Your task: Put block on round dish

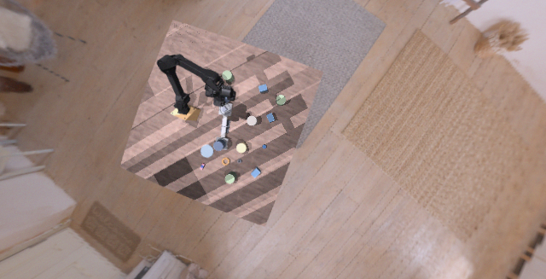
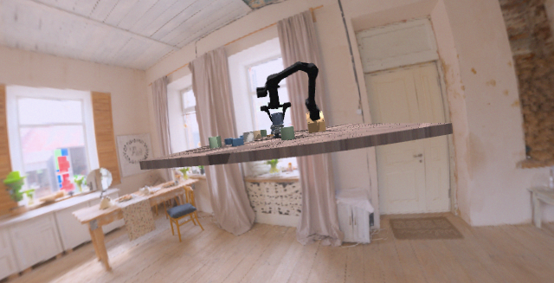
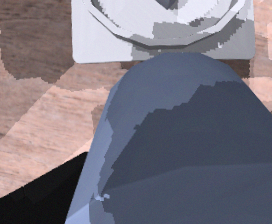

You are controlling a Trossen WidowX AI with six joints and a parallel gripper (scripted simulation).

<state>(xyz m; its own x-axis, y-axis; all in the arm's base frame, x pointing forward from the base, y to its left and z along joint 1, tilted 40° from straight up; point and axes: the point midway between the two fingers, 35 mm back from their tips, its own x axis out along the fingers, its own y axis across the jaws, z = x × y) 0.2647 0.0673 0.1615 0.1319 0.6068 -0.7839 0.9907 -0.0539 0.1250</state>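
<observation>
My gripper tip is 42 cm to the left of the round dish, 11 cm above it and 9 cm past it. Round my gripper tip: balance beam (21 cm to the right, 7 cm below, 1 cm ahead); then cup (2 cm to the left, 1 cm above); then white cylinder (22 cm ahead, 14 cm to the right, 7 cm below).
</observation>
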